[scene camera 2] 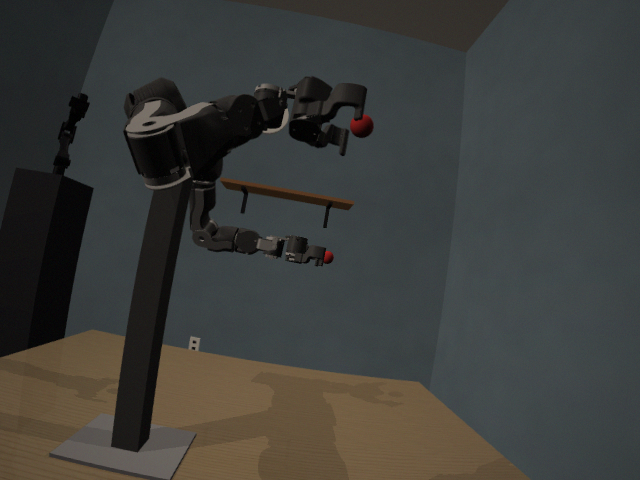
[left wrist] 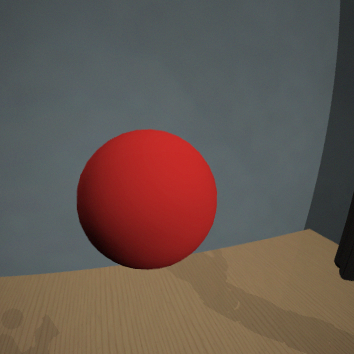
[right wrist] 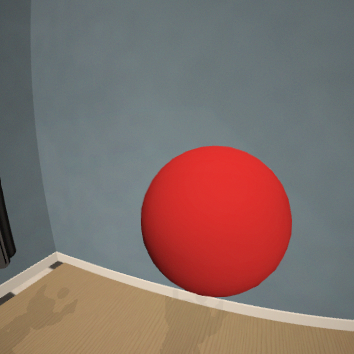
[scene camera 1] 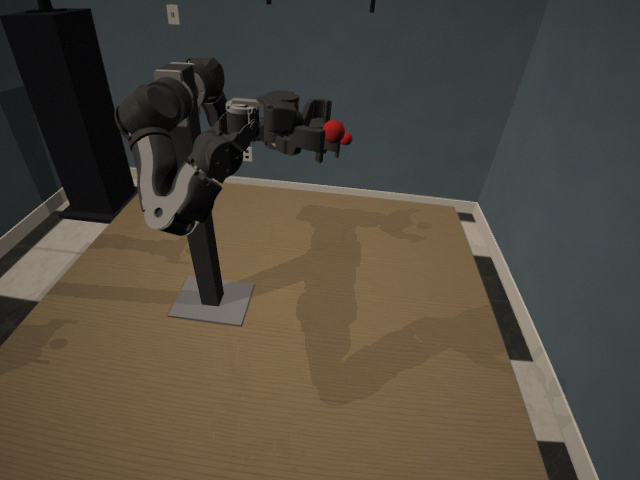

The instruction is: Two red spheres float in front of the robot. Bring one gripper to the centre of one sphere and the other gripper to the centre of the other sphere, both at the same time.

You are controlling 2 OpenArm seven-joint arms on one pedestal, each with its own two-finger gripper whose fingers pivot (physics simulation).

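Observation:
A red sphere (scene camera 1: 333, 131) (scene camera 2: 361, 126) (right wrist: 216, 221) floats at my right gripper (scene camera 1: 325, 131) (scene camera 2: 351, 135). In scene camera 2 it sits beyond the open fingers, its left edge near the upper fingertip; in the right wrist view it is right of and below centre. The other red sphere (scene camera 1: 347, 138) (scene camera 2: 328, 257) (left wrist: 146, 199) floats at my left gripper (scene camera 2: 319, 262). In scene camera 2 the fingertips overlap its left edge; in the left wrist view it is left of and slightly below centre. Both grippers are open and empty. The left one is mostly hidden in scene camera 1.
The pedestal (scene camera 1: 205, 258) (scene camera 2: 147, 330) stands on a grey plate (scene camera 1: 232, 310) (scene camera 2: 170, 459) on the wooden table (scene camera 1: 258, 413) (scene camera 2: 387, 439). A brown shelf (scene camera 2: 289, 194) is on the wall behind the arms. A dark cabinet (scene camera 1: 72, 103) (scene camera 2: 31, 248) stands at the left.

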